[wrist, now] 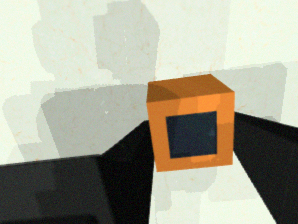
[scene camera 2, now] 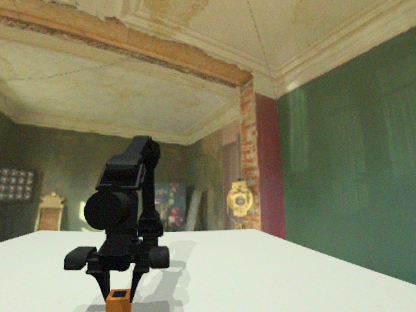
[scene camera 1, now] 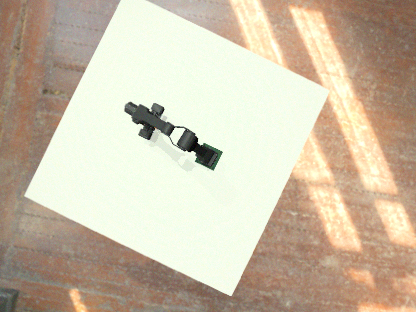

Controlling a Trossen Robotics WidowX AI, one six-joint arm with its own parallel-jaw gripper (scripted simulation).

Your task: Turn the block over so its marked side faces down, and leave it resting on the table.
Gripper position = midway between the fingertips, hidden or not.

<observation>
The gripper (wrist: 186, 123) carries an orange block.
</observation>
